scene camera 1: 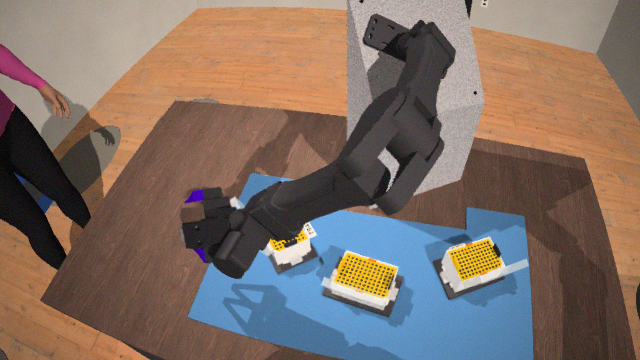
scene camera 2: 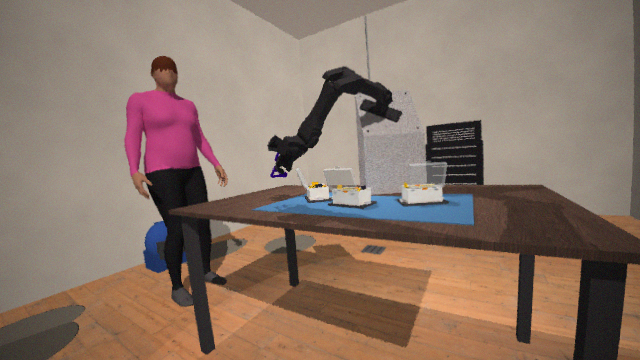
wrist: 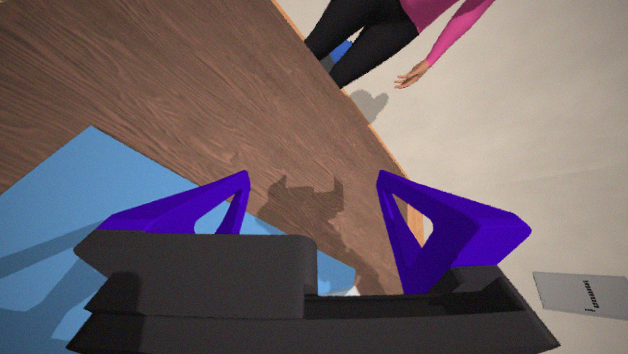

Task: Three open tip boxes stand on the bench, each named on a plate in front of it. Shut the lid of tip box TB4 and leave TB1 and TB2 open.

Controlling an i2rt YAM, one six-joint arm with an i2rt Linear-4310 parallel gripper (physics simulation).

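Places are measured from the arm's base along level axes (x ahead, y left, z up), in centimetres.
Pixels of known places: gripper, fingertip midpoint: [scene camera 2: 273, 168] [wrist: 313, 177]; arm's base, origin of the base link: [scene camera 1: 408, 47] [scene camera 2: 380, 110].
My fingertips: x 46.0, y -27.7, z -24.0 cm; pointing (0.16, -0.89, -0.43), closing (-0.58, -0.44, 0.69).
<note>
Ahead of a thing's pixels: the offset from my fingertips to its middle. "spot": to the spot under its first point. Level surfaces: height alone.
Tip box TB4 {dx -15.1, dy +13.4, dz -12.1 cm} [scene camera 1: 293, 254] [scene camera 2: 318, 193] is white with a yellow rack; its name plate {spot: dx -19.4, dy +16.6, dz -15.2 cm} [scene camera 1: 309, 230] is partly readable. Its lid {spot: dx -5.1, dy +13.9, dz -4.8 cm} [scene camera 2: 302, 178] stands open, leaning to the left; the arm hides most of it in scene camera 1. The middle box {dx -12.9, dy +34.9, dz -12.1 cm} [scene camera 1: 366, 275] [scene camera 2: 351, 196] and the right box {dx -26.8, dy +55.4, dz -12.1 cm} [scene camera 1: 476, 260] [scene camera 2: 422, 194] have open lids {spot: dx -3.9, dy +37.0, dz -4.0 cm} [scene camera 2: 340, 177] {spot: dx -21.8, dy +63.3, dz -4.4 cm} [scene camera 2: 435, 173]; I cannot read which is TB1 or TB2. My gripper [scene camera 1: 192, 225] [scene camera 2: 278, 167] [wrist: 313, 177] is open and empty, left of TB4's lid and above the table.
The boxes stand on a blue mat {dz -15.4 cm} [scene camera 1: 450, 330] [scene camera 2: 462, 212] [wrist: 95, 165] on the brown table {dz -15.7 cm} [scene camera 1: 125, 200] [scene camera 2: 525, 210] [wrist: 150, 75]. My arm [scene camera 1: 320, 187] reaches over TB4 from the grey pedestal [scene camera 1: 455, 135] [scene camera 2: 392, 155]. A person [scene camera 2: 167, 130] stands beyond the table's left edge.
</note>
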